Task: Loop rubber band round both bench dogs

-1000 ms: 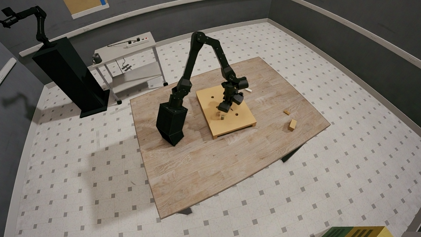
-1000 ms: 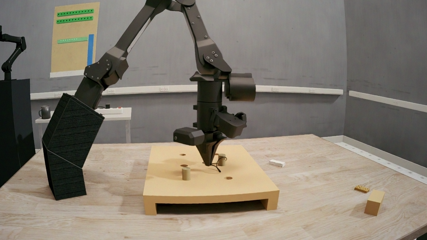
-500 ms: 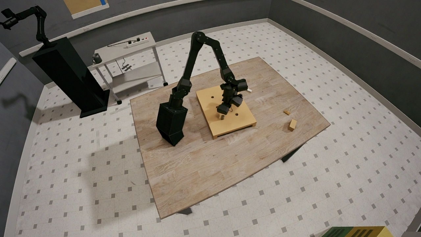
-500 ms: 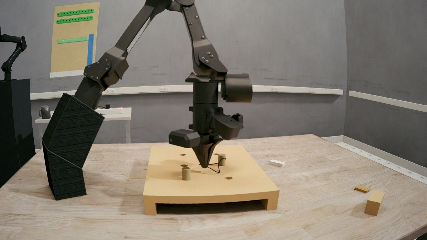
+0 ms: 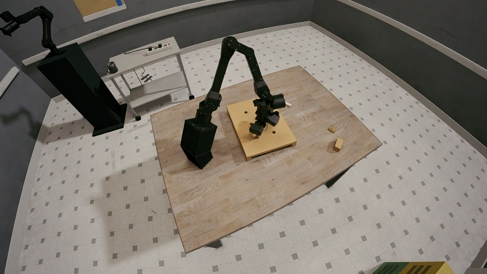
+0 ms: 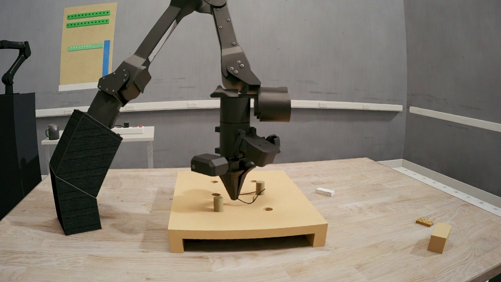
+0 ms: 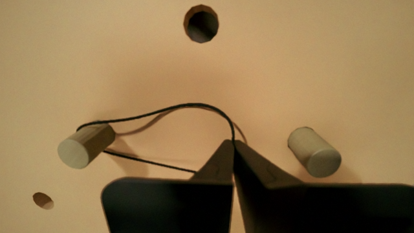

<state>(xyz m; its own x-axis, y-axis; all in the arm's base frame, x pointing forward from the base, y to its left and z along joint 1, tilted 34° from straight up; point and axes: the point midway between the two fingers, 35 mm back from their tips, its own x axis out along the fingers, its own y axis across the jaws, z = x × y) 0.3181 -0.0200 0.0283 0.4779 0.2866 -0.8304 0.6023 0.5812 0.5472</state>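
My hand is 60 mm to the right of the tan board, 60 mm above it and 10 mm short of it. From my hand the other things lie so: wooden block 400 mm ahead, 210 mm to the right, 80 mm below; white block 260 mm ahead, 180 mm to the left, 90 mm below; domino 430 mm ahead, 100 mm to the right, 90 mm below.
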